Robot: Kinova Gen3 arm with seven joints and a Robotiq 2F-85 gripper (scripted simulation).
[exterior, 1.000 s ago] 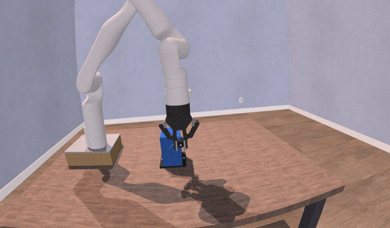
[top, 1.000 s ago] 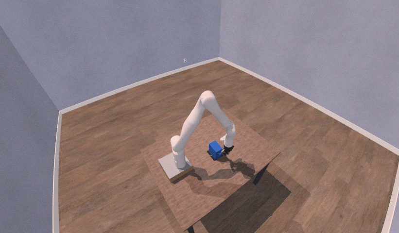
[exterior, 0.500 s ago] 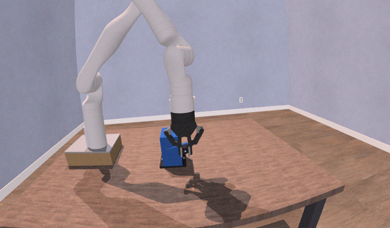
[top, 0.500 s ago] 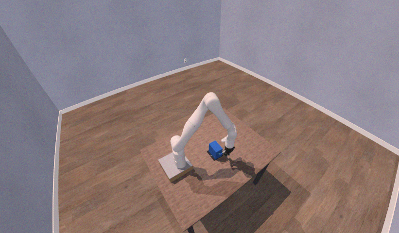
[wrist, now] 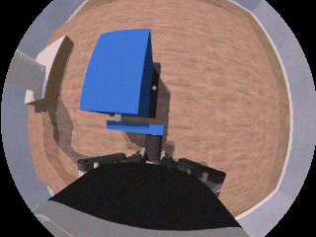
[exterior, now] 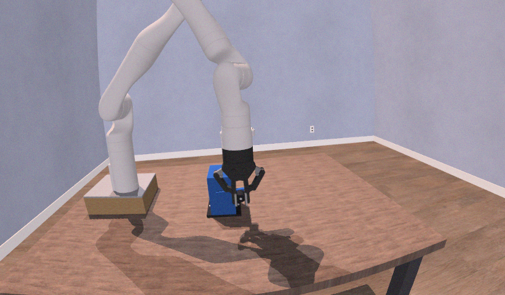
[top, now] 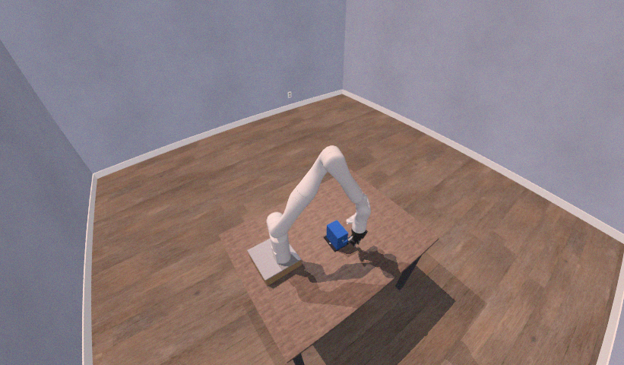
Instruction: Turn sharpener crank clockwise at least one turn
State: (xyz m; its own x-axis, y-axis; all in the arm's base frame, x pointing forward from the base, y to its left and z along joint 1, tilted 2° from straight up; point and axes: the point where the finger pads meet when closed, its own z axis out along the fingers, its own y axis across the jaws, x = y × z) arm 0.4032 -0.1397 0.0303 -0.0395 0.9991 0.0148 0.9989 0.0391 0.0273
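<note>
My hand is 20 mm to the right of the crank knob. Also, from my hand: crank: 10 mm behind, 20 mm to the left.
</note>
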